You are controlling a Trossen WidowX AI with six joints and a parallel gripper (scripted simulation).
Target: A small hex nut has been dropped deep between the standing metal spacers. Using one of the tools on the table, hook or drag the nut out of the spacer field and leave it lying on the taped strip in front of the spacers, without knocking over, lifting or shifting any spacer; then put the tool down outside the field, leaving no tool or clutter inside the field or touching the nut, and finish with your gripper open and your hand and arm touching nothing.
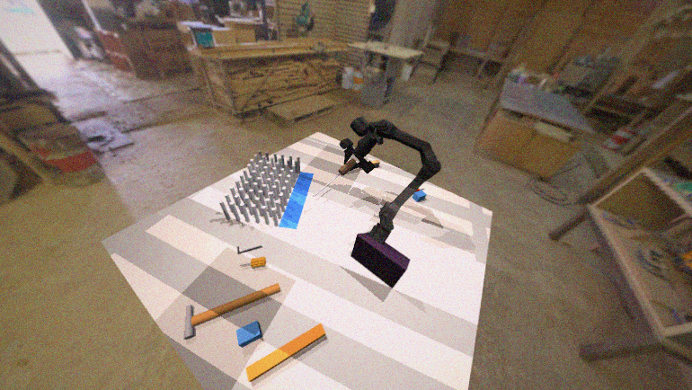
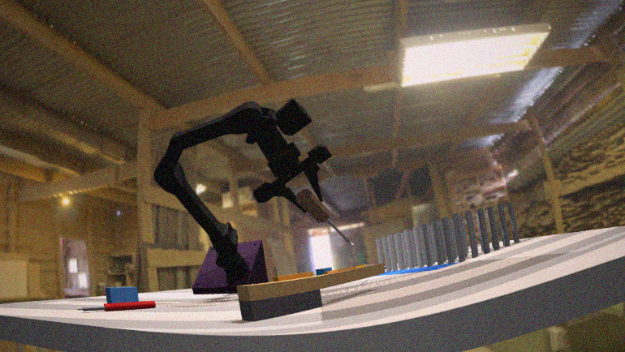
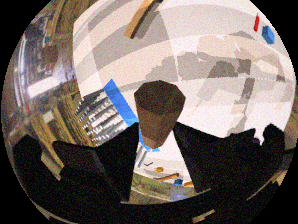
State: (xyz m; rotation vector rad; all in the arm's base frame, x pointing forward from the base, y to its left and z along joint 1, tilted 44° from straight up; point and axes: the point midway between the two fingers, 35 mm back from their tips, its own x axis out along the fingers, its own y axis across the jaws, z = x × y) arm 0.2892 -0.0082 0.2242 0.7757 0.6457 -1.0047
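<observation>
My gripper tip is 15 cm short of the blue taped strip, 18 cm to the right of it and 19 cm above it. The rest, counted from my gripper tip: hex key (7 cm ahead, 53 cm to the left, 18 cm below); then red-handled tool (29 cm behind, 36 cm to the right, 18 cm below); then yellow-handled screwdriver (2 cm behind, 53 cm to the left, 17 cm below).
</observation>
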